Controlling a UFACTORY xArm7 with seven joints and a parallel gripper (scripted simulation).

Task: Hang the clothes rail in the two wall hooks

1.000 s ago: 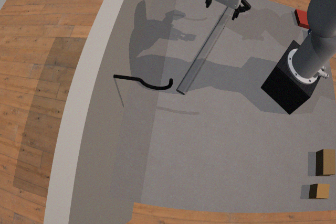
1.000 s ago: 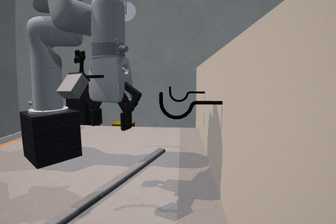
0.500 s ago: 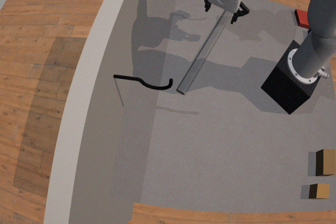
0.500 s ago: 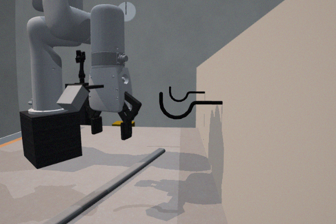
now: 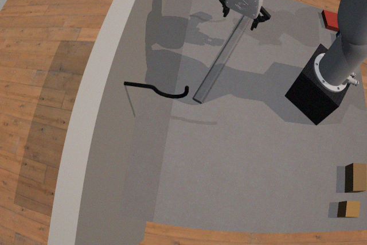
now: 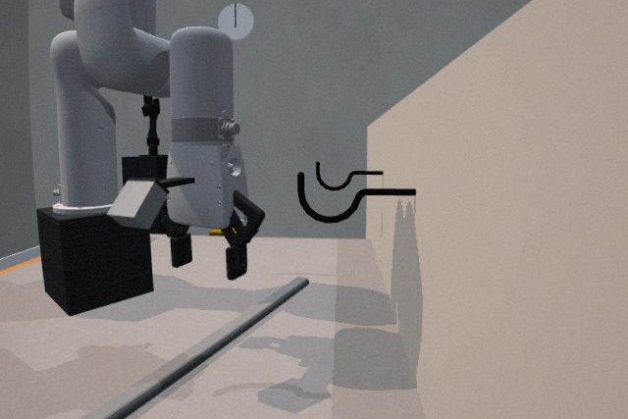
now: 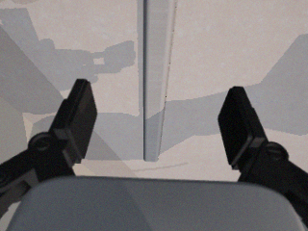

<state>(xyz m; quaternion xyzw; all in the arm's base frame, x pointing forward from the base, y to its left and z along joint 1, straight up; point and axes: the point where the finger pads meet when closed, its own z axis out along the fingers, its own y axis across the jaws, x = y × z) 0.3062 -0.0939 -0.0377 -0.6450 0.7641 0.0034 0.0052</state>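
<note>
Now: the clothes rail 11 cm below my hand. From my hand the other things lie so: red box 40 cm behind, 31 cm to the right, 11 cm below; then beige wall 33 cm below, 24 cm ahead, 21 cm to the left.
</note>
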